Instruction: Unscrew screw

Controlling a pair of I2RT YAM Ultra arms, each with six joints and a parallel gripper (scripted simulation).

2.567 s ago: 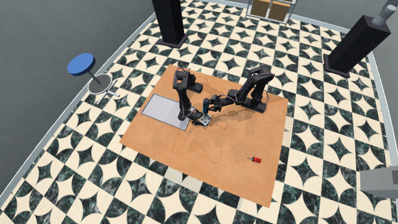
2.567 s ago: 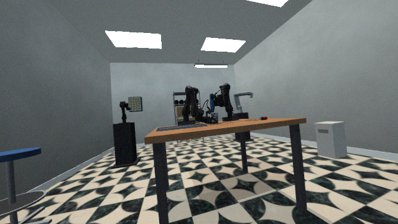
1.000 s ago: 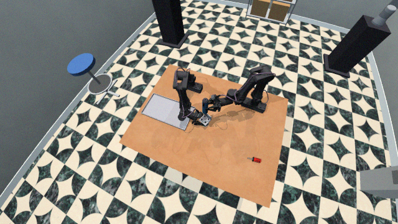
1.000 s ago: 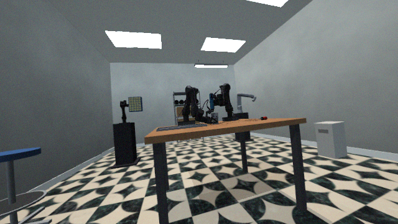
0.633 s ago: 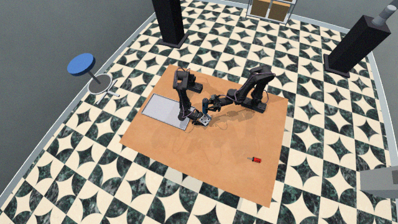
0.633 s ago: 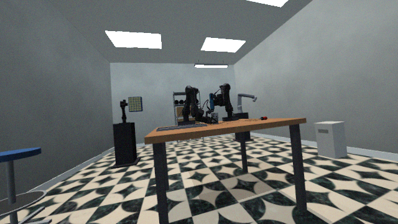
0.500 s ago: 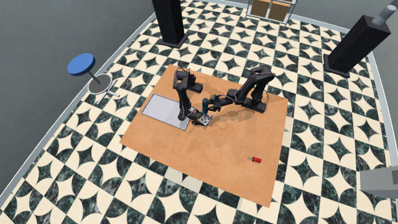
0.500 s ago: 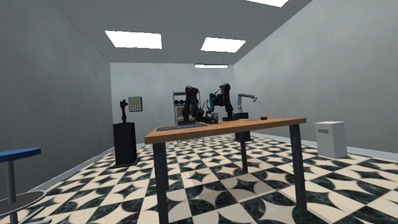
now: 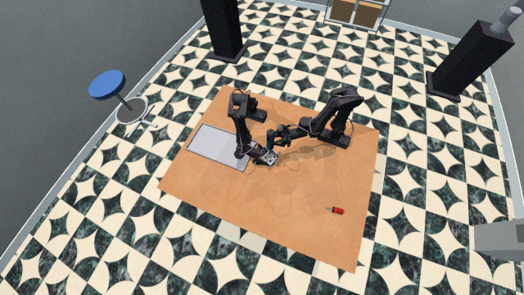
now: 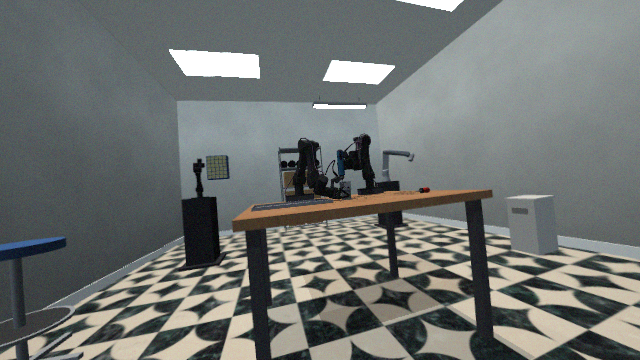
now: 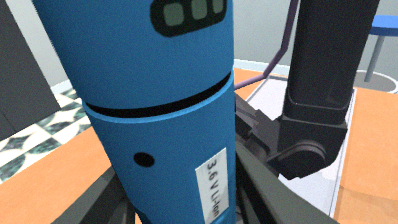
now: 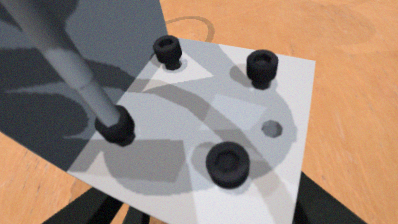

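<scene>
The round joint module is right at my right hand. Round my right hand: grey mat 1 cm ahead, 33 cm to the right, 2 cm below; then grey bracket 5 cm above; then screw 1 cm ahead, 2 cm to the right, 5 cm above.
</scene>
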